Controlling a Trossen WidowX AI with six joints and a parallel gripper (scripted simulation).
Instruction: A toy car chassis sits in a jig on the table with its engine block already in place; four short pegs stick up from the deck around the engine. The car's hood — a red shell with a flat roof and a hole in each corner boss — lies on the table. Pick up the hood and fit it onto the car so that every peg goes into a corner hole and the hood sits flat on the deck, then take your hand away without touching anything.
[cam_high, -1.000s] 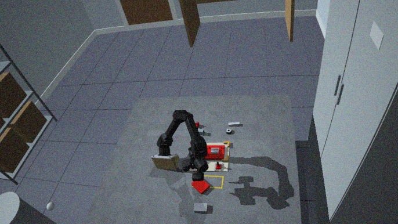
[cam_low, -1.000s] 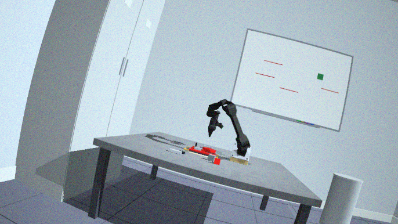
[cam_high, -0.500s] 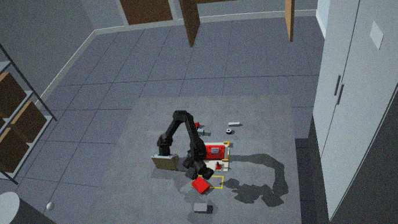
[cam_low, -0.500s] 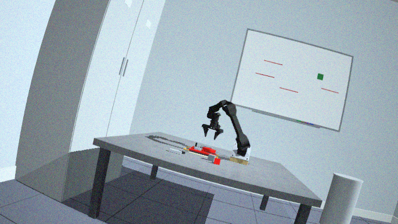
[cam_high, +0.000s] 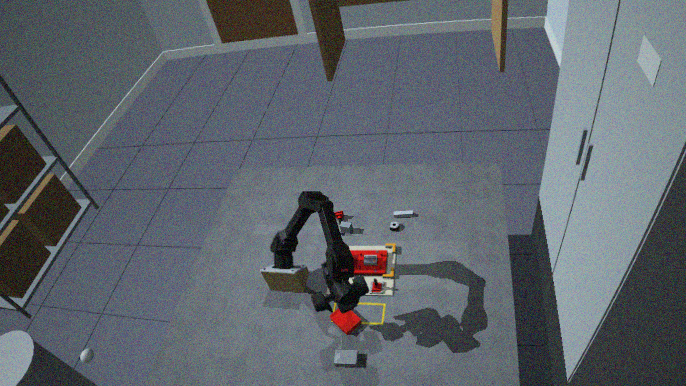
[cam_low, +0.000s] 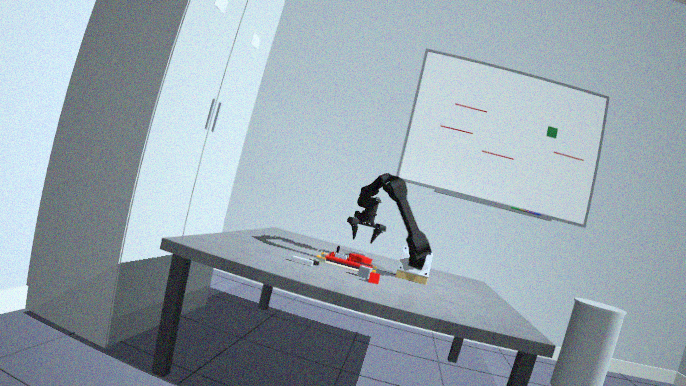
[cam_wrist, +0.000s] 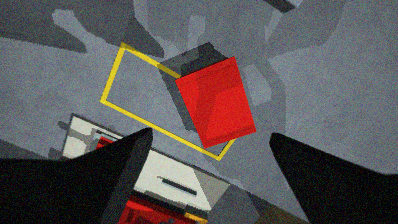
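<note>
The red hood is 80 mm below my gripper tip, 10 mm to the right of it and 10 mm behind it. From my gripper tip the other things lie so: white jig (230 mm to the left, 80 mm below).
</note>
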